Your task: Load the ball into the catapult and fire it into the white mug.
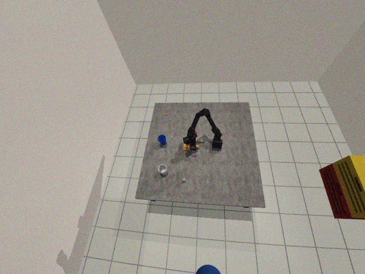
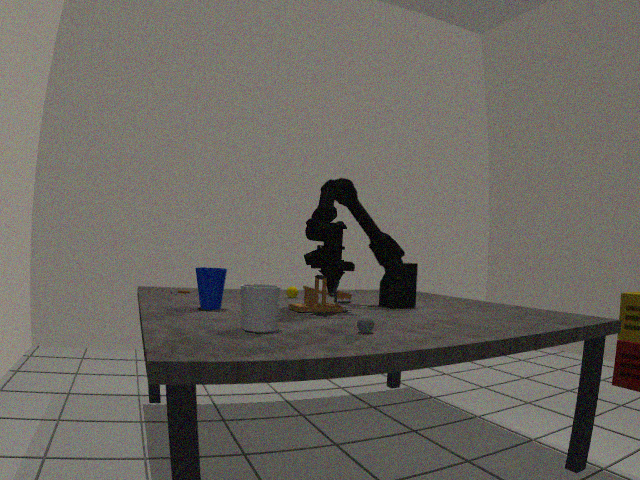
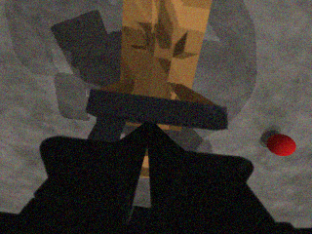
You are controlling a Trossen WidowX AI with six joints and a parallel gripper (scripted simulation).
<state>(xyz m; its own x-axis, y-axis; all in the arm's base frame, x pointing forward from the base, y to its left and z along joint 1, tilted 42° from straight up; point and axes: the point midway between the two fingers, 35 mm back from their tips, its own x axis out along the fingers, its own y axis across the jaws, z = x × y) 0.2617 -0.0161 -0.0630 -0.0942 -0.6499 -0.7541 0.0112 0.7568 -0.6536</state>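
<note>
Now: gripper tip 1 cm short of the wooden catapult and 2 cm to the right of it. Also, from my gripper tip: blue cup 36 cm ahead, 7 cm to the right, 2 cm below; then yellow ball 2 cm behind, 37 cm to the right, 3 cm below; then red ball 2 cm behind, 20 cm to the right, 4 cm below.
</note>
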